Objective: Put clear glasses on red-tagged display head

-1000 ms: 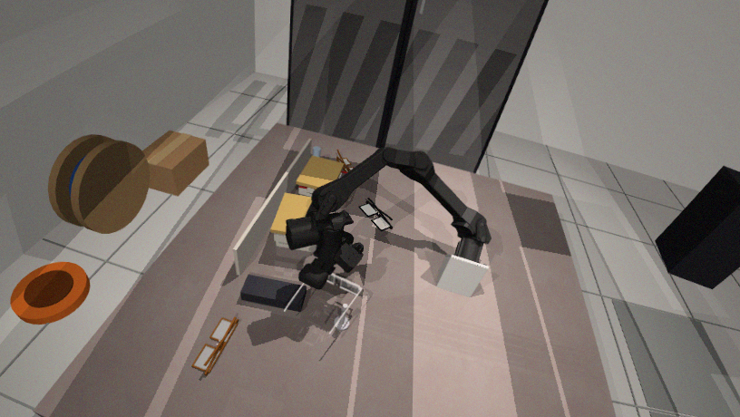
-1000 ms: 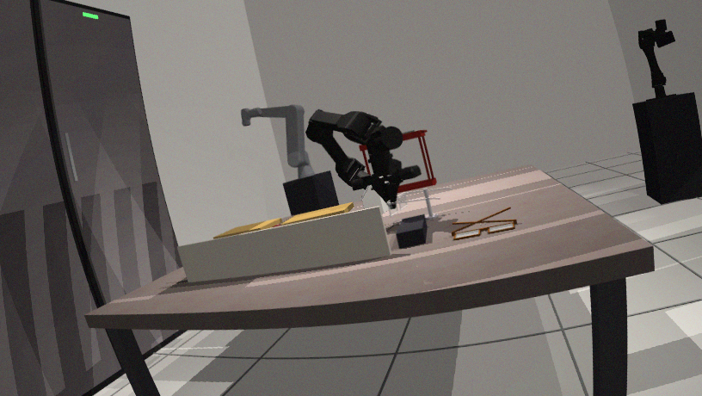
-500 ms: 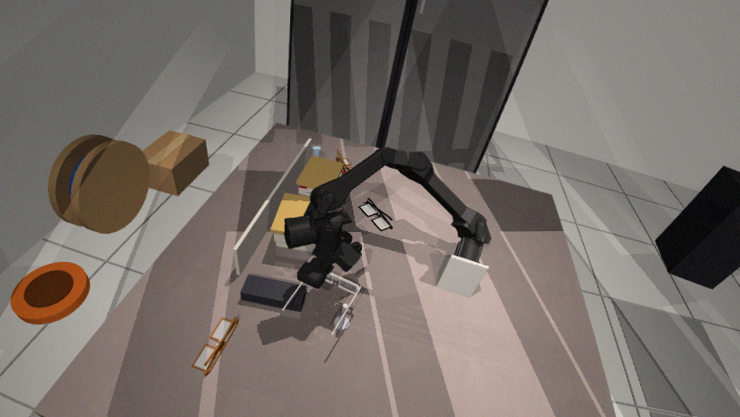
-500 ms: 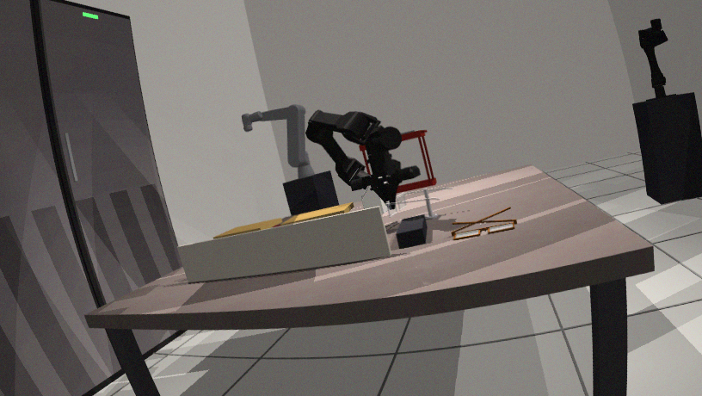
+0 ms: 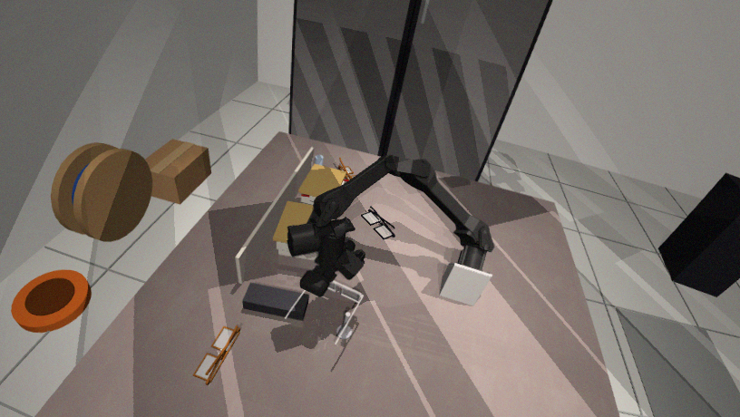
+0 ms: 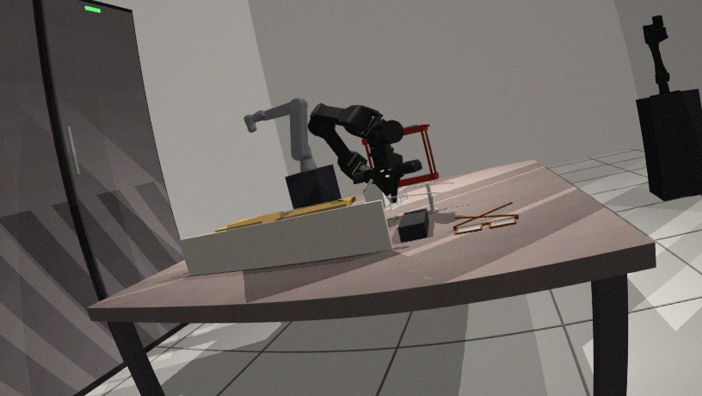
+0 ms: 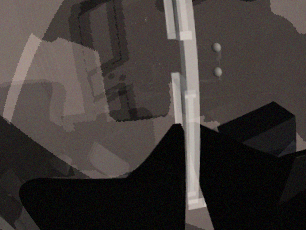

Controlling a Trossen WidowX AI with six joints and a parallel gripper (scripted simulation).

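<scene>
The small metal post is 9 cm behind my gripper tip, 8 cm to the left of it and 4 cm below it. The rest, counted from my gripper tip: dark box: 10 cm ahead, 8 cm to the left, 4 cm below; then white panel: 27 cm ahead, 23 cm to the right, 1 cm below.
</scene>
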